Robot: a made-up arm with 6 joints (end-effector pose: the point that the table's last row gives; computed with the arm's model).
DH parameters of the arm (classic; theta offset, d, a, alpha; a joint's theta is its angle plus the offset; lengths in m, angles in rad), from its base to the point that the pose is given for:
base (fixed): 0 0 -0.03 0
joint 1: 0 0.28 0 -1.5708
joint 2: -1.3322 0 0.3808 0
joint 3: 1.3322 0 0.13 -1.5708
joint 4: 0 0.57 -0.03 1.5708
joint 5: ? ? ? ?
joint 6: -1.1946 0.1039 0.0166 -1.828
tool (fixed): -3.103 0.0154 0 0
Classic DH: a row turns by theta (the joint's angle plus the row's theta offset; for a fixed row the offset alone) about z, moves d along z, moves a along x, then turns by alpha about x.
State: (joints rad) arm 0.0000 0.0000 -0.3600 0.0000 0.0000 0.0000
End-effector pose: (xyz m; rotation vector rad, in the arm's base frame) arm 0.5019 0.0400 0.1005 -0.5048 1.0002 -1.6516
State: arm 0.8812 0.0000 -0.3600 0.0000 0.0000 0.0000
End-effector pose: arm 0.2776 0.4358 0.1005 -0.8015 0.6257 -0.8574
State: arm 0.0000 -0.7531 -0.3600 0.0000 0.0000 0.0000
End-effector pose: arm 0.4808 0.0400 0.5128 0.1314 0.4353 -1.6408
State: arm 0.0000 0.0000 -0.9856 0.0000 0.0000 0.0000
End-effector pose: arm 0.7400 0.0400 0.4633 0.0268 0.5323 -1.6548
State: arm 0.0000 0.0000 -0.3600 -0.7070 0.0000 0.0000
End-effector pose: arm 0.4574 0.0888 0.0837 -0.8926 0.5362 -1.1728
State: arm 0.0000 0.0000 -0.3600 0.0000 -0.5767 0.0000
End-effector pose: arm 0.5060 0.0400 0.1892 -0.0137 0.5694 -1.6589
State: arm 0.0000 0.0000 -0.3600 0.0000 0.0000 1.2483
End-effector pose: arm 0.4980 0.0142 0.0990 0.5001 1.7736 -2.2839
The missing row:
joint 5: 0 0.03 0.1 -1.5708
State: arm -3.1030 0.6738 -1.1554 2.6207 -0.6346 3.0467
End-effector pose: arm -0.6627 0.0385 0.0055 -0.8106 -1.3678 1.2712
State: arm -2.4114 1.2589 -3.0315 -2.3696 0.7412 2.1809
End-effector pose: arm -0.8251 -0.6797 0.5903 0.3174 1.1272 1.6250
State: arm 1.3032 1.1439 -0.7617 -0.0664 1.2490 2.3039
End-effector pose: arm 0.0072 0.1437 -0.3026 0.7780 0.3731 2.9046
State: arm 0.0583 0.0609 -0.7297 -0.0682 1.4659 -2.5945
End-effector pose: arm 0.4933 0.0541 0.1320 -1.0068 0.2337 1.1272
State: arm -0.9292 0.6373 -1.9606 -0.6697 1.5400 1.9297
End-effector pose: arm 0.4826 -0.8074 0.3833 -0.7037 -0.3536 1.6988
